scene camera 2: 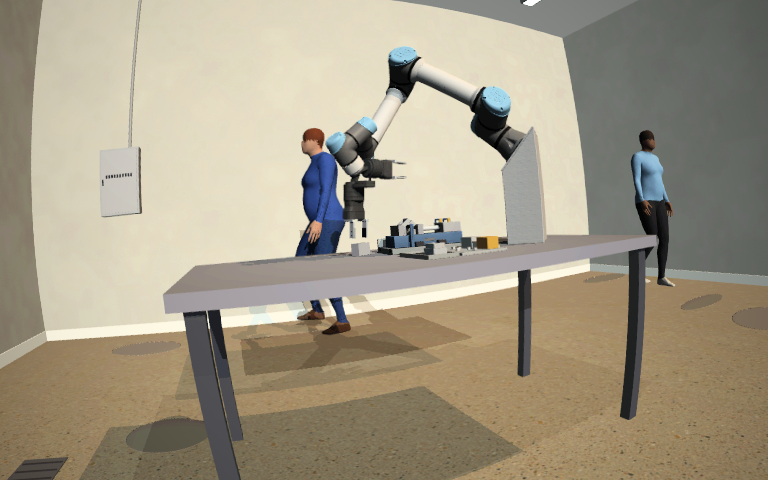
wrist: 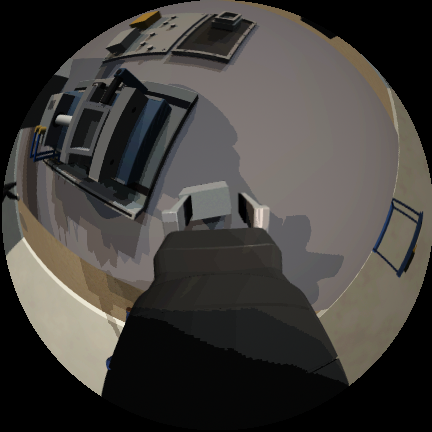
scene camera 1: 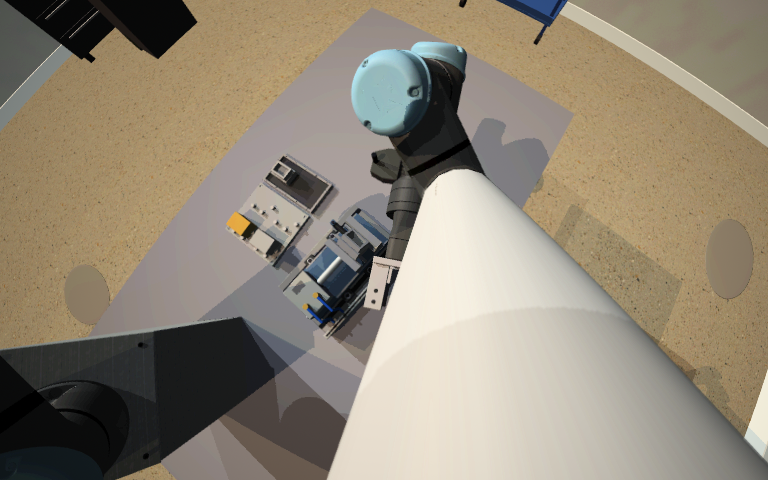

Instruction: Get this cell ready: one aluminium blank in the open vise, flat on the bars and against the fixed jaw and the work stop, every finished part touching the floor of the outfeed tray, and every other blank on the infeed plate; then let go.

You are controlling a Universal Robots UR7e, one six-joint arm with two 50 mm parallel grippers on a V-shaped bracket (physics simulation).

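Frame: origin at the arm's base, x ahead, y up, z right, level; centimetres.
Seen in the pictures: end effector, tool point: (scene camera 2: 358, 232) (wrist: 214, 207); arm's base, origin of the base link: (scene camera 2: 521, 151) (scene camera 1: 63, 436).
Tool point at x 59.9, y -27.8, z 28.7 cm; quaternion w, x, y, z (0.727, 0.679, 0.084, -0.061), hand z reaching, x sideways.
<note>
Offsets run from my tool point to a thing's top centre. "spot": to the spot under its first point.
My gripper (scene camera 2: 358, 235) (wrist: 215, 208) points down, open, its fingertips a little above a grey blank @[dx -0.9, dy -3.6, dz +0.9 cm] (scene camera 2: 360, 249) (wrist: 207, 199) on the table. The blank stands beside the vise's base. The vise @[dx -21.5, dy +1.9, dz -9.2 cm] (scene camera 1: 331, 270) (scene camera 2: 424, 238) (wrist: 146, 142) shows a dark, grey-framed opening between its jaws; I cannot tell whether a part is in it. The outfeed tray (scene camera 1: 322, 199) (wrist: 201, 55) holds a hollow grey part @[dx -3.8, dy -3.9, dz -37.0 cm] (scene camera 1: 281, 171) (wrist: 227, 20) near one end; its contact with the floor is unclear. A grey blank @[dx -24.0, dy -3.6, dz -31.6 cm] (scene camera 1: 262, 242) (wrist: 123, 41) and an orange block @[dx -22.4, dy -3.6, dz -40.5 cm] (scene camera 1: 240, 224) (scene camera 2: 487, 242) (wrist: 145, 19) sit on the infeed plate @[spot: dx -11.7, dy -7.2, dz -35.9 cm] (scene camera 1: 275, 199) (wrist: 187, 31).
The bracket's second gripper (scene camera 2: 399, 169) points sideways with open fingers, above the table. The vise has a black handle @[spot: dx -13.2, dy +1.6, dz -12.5 cm] (scene camera 1: 338, 227) (wrist: 112, 86) on top. The grey arm mount (scene camera 2: 522, 198) rises from the table beyond the vise. A person in blue (scene camera 2: 320, 186) stands behind the table.
</note>
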